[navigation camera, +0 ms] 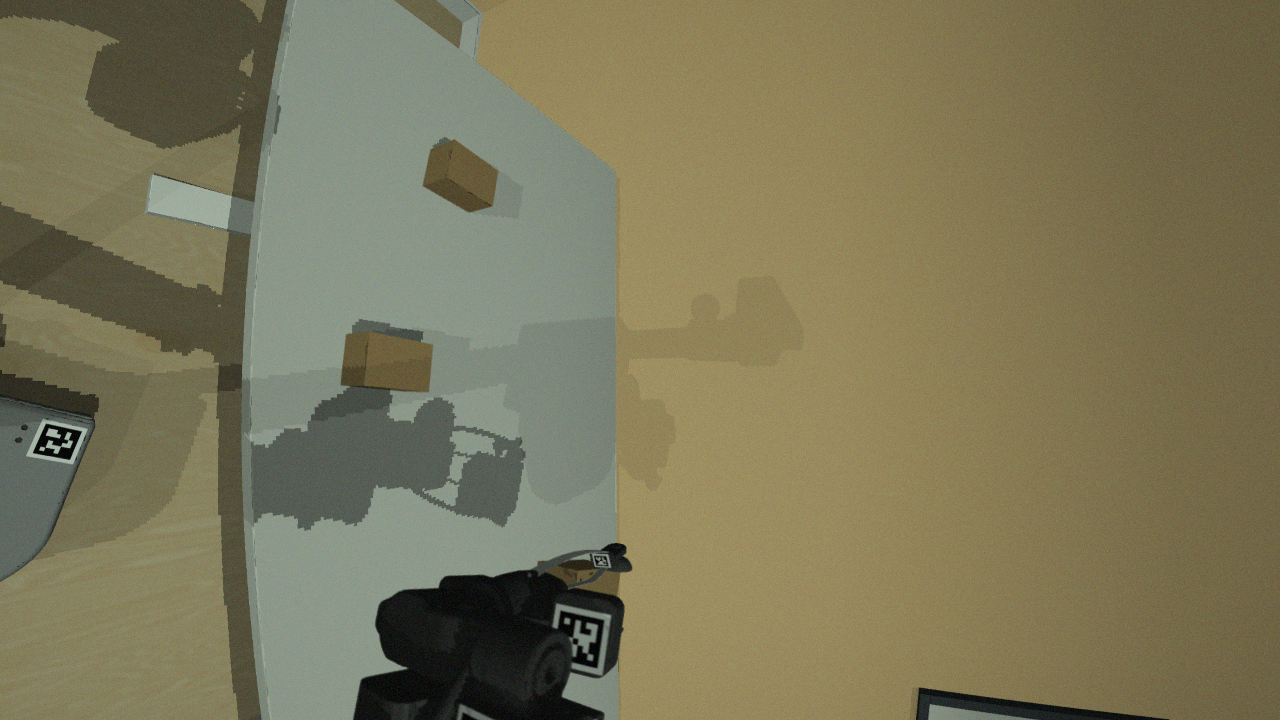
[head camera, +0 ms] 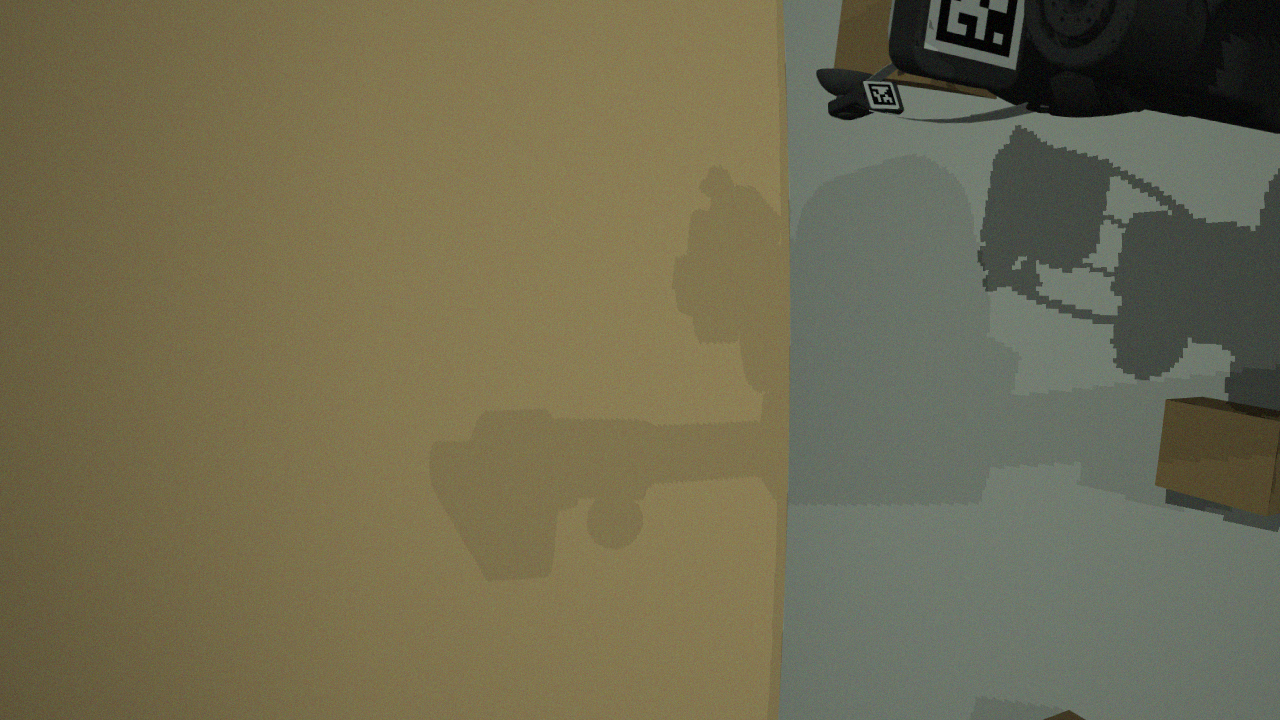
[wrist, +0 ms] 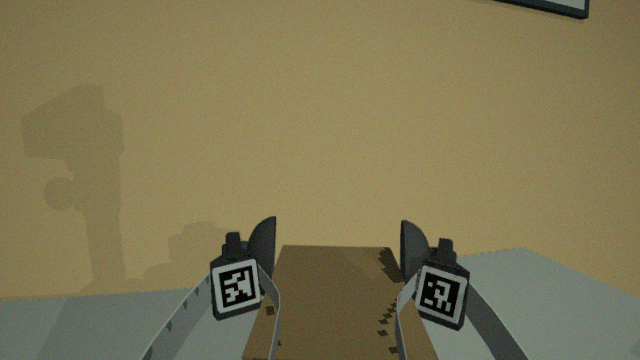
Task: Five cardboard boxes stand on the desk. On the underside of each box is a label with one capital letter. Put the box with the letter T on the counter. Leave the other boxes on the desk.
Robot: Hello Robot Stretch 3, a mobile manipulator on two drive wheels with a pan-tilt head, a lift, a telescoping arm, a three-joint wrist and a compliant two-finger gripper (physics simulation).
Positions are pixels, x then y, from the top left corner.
my gripper: navigation camera 617, 594; head camera; wrist
same spot on my gripper: (head camera: 858, 94) = (wrist: 234, 253)
same spot on grey desk: (head camera: 986, 319) = (navigation camera: 520, 422)
